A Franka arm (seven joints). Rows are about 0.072 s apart.
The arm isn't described. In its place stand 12 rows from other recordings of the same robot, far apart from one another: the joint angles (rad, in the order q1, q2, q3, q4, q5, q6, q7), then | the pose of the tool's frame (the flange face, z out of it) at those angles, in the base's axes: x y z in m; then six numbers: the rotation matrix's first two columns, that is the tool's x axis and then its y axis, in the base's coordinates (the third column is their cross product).
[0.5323, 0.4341, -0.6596, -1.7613, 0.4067, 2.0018, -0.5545] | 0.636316 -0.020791 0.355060 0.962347 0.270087 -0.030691 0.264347 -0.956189 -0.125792
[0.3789, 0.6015, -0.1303, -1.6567, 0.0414, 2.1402, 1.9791] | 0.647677 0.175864 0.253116 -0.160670 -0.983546 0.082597 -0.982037 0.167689 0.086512
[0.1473, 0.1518, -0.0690, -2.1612, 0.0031, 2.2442, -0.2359] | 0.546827 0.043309 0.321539 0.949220 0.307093 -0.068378 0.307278 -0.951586 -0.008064
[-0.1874, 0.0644, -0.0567, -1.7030, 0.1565, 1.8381, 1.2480] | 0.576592 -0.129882 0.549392 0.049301 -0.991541 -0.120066 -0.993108 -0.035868 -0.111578
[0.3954, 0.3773, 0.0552, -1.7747, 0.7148, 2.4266, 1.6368] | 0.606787 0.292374 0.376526 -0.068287 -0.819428 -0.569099 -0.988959 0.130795 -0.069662
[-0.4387, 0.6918, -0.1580, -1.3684, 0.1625, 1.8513, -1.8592] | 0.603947 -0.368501 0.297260 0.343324 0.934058 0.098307 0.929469 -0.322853 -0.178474
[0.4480, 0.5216, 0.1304, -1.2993, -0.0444, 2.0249, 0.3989] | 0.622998 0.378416 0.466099 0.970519 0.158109 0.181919 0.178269 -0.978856 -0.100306
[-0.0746, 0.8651, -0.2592, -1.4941, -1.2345, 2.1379, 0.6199] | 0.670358 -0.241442 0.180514 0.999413 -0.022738 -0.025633 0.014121 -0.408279 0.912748
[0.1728, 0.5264, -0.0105, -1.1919, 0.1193, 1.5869, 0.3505] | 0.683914 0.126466 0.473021 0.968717 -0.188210 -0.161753 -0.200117 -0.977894 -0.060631
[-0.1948, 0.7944, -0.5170, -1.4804, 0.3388, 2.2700, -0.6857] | 0.598026 -0.410466 0.256119 0.996246 -0.080361 0.032182 -0.083942 -0.987644 0.132338
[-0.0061, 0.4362, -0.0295, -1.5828, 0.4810, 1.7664, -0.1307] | 0.653885 0.019722 0.375486 0.976950 -0.008353 -0.213303 -0.103149 -0.893307 -0.437451
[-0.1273, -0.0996, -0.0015, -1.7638, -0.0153, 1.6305, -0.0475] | 0.520483 -0.069013 0.592070 0.996184 -0.080218 -0.034379 -0.079796 -0.996720 0.013466
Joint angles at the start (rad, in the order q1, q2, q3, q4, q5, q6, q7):
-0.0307, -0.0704, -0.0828, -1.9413, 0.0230, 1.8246, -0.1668
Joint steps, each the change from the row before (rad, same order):
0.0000, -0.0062, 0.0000, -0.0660, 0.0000, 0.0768, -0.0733
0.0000, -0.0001, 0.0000, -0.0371, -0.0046, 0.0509, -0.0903
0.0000, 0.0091, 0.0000, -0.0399, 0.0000, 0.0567, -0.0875
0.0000, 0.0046, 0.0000, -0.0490, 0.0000, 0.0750, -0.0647
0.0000, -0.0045, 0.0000, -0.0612, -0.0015, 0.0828, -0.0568
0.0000, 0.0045, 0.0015, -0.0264, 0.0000, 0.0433, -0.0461
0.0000, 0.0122, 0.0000, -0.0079, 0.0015, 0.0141, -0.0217
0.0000, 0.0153, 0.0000, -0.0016, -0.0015, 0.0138, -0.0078
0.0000, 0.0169, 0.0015, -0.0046, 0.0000, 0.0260, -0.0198
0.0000, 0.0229, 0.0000, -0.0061, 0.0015, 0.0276, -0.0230
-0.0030, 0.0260, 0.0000, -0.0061, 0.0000, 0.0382, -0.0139
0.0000, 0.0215, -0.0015, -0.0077, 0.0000, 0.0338, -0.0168
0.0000, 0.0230, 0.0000, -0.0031, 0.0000, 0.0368, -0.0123
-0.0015, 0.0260, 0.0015, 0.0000, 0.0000, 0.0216, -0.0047
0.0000, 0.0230, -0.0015, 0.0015, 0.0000, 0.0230, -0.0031
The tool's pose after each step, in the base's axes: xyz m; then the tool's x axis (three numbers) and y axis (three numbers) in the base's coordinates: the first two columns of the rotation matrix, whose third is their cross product. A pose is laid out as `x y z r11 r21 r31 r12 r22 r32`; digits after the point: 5 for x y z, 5 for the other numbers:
0.52808 -0.05936 0.48672 0.99262 0.11921 -0.02221 0.11842 -0.99238 -0.03411
0.52711 -0.05962 0.47357 0.97794 0.20875 -0.00735 0.20849 -0.97765 -0.02716
0.52685 -0.05954 0.45489 0.95630 0.29238 0.00166 0.29234 -0.95603 -0.02354
0.52518 -0.05939 0.43617 0.93562 0.35234 0.02175 0.35266 -0.93567 -0.01271
0.51955 -0.05893 0.41764 0.91349 0.40448 0.04407 0.40474 -0.91443 0.00316
0.51809 -0.05800 0.40717 0.89291 0.44700 0.05381 0.44701 -0.89444 0.01267
0.51841 -0.05794 0.39853 0.88381 0.46531 0.04866 0.46539 -0.88504 0.01039
0.52035 -0.05816 0.39111 0.88001 0.47286 0.04459 0.47286 -0.88107 0.01118
0.52279 -0.05763 0.38261 0.86974 0.49126 0.04708 0.49109 -0.87096 0.01607
0.52495 -0.05782 0.37042 0.85895 0.51007 0.04507 0.50985 -0.86009 0.01709
0.52774 -0.05976 0.35755 0.85333 0.51914 0.04816 0.51863 -0.85467 0.02349
0.52922 -0.06079 0.34596 0.84528 0.53197 0.05001 0.53119 -0.84676 0.02893
0.53217 -0.06120 0.33585 0.83831 0.54226 0.05648 0.54092 -0.84021 0.03817
0.53425 -0.06148 0.32399 0.83608 0.54619 0.05155 0.54491 -0.83766 0.03740
0.53662 -0.06263 0.31445 0.83517 0.54760 0.05117 0.54614 -0.83672 0.04034

